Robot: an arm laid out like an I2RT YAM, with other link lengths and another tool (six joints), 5 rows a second.
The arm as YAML. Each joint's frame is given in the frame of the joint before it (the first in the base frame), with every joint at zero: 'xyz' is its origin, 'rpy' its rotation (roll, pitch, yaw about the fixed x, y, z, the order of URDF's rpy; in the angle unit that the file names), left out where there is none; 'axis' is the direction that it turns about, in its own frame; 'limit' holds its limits. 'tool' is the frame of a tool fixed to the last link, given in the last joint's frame.
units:
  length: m
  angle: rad
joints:
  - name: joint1
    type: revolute
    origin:
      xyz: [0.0, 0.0, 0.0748]
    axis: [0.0, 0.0, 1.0]
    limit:
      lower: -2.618
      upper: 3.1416
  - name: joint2
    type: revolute
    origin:
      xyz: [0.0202, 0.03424, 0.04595]
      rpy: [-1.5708, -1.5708, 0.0]
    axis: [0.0, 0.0, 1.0]
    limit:
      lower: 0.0
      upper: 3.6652
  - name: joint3
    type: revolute
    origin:
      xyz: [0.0, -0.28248, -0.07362]
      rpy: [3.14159, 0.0, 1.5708]
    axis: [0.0, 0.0, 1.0]
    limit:
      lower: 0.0
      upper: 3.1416
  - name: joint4
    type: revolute
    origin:
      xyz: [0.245, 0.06, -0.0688]
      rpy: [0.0, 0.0, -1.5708]
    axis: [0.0, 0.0, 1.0]
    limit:
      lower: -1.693
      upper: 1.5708
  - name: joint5
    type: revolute
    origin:
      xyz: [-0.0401, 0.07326, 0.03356]
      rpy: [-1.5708, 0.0, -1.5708]
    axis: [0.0, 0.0, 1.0]
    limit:
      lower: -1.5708
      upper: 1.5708
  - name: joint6
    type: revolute
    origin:
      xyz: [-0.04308, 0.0, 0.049]
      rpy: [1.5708, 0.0, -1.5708]
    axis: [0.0, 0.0, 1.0]
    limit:
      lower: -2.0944
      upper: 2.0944
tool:
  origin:
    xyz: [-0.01, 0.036, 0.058]
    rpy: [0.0, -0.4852, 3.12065]
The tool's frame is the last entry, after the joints.
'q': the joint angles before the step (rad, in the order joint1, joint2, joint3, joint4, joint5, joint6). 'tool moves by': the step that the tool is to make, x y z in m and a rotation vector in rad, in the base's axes. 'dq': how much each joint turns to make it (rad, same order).
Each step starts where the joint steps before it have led.
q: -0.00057, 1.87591, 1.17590, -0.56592, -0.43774, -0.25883
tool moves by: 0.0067, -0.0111, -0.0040, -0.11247, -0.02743, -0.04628
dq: -0.00014, -0.00008, -0.00027, 0.03106, 0.12126, 0.00902
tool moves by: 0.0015, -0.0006, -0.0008, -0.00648, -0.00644, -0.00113
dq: 0.00018, 0.00222, 0.00008, 0.00828, 0.00654, -0.00096
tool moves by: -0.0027, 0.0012, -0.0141, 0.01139, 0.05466, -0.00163
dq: 0.00006, 0.04464, 0.00008, -0.00844, -0.01028, 0.00540
